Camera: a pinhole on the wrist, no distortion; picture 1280 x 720 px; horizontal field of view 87.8 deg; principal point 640.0 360.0 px. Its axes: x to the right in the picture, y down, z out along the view. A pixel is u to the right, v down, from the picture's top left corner.
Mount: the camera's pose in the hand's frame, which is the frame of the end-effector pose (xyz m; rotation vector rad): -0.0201 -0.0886 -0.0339 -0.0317 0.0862 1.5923
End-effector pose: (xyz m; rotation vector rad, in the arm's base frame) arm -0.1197 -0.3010 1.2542 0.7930 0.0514 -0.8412
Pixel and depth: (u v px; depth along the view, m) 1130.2 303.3 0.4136
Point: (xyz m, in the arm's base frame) -0.0270 -0.4447 1.6515
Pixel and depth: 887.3 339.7 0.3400
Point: -0.1533 -0.4656 1.5050
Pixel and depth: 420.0 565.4 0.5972
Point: -0.5594 -0.6601 1.5844
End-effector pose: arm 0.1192 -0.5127 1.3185 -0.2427 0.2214 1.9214
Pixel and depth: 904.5 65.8 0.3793
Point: -0.0436 -0.3172 1.5934
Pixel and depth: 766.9 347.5 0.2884
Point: 0.1170 -0.4471 1.5593
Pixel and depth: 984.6 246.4 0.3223
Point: -0.0090 -0.4381 1.5733
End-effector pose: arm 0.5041 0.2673 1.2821 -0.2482 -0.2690 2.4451
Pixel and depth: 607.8 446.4 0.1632
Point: 0.5498 0.2925 1.4325
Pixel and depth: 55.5 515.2 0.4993
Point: 0.7571 0.5080 1.8998
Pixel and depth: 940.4 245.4 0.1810
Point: 0.4541 0.2534 1.4125
